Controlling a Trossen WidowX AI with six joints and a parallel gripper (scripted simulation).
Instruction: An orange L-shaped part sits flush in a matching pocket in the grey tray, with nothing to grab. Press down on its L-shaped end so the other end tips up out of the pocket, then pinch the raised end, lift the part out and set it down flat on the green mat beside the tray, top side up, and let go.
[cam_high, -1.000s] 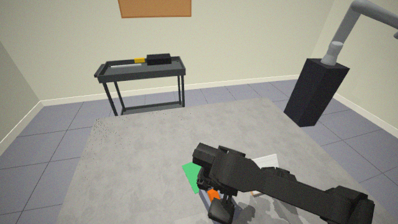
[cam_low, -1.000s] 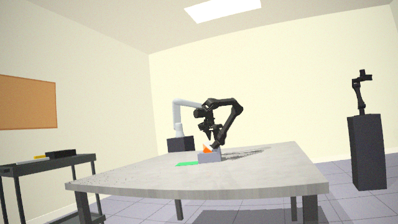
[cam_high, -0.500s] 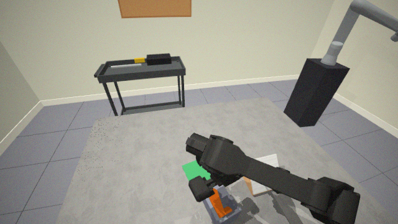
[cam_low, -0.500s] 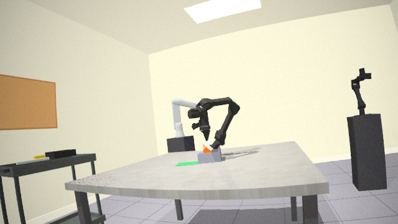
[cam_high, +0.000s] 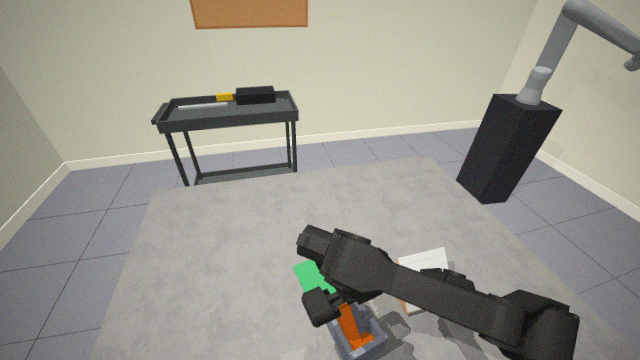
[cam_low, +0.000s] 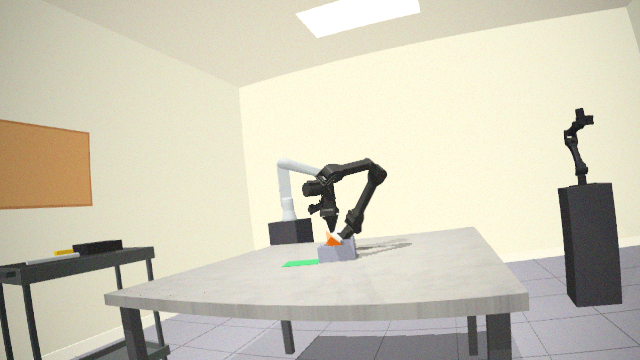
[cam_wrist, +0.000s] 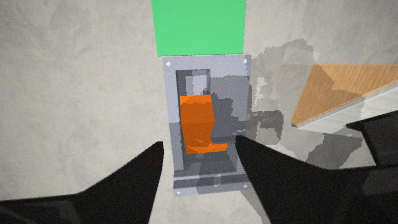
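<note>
My gripper tip is 3 cm past the orange L-shaped part, 3 cm to the right of it and 8 cm above it. Round my gripper tip: green mat: 3 cm ahead, 14 cm to the right, 13 cm below.
</note>
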